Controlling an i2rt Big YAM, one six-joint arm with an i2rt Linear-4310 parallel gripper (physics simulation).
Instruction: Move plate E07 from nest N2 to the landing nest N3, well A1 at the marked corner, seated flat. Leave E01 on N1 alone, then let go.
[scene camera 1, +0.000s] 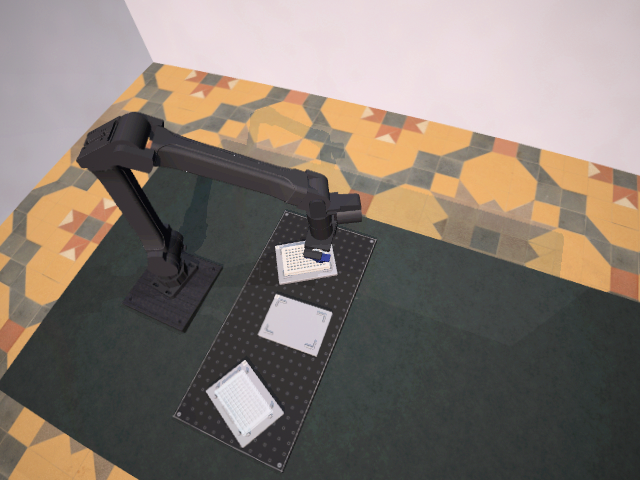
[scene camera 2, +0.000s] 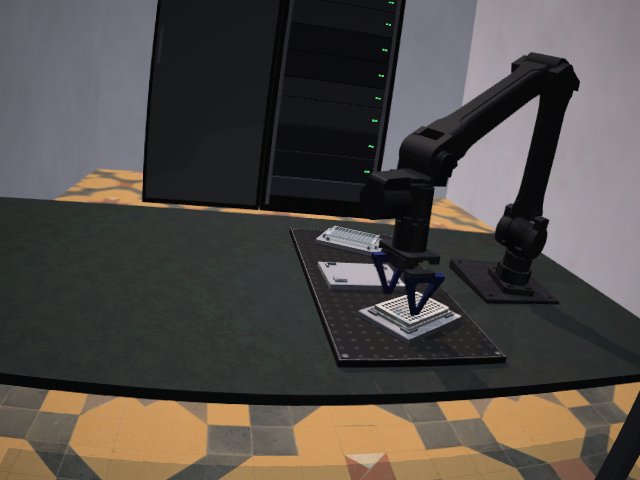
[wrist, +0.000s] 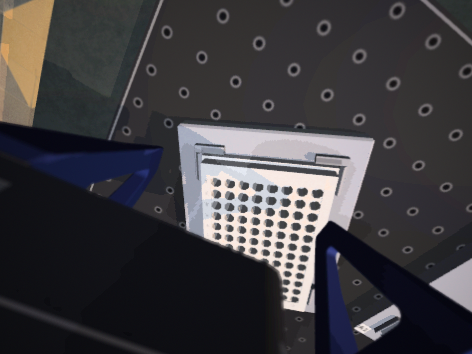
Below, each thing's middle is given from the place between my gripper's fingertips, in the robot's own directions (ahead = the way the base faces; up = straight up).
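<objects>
My hand: 30 mm short of the nest (scene camera 1: 297, 325), 220 mm left of it, 40 mm above it.
</objects>
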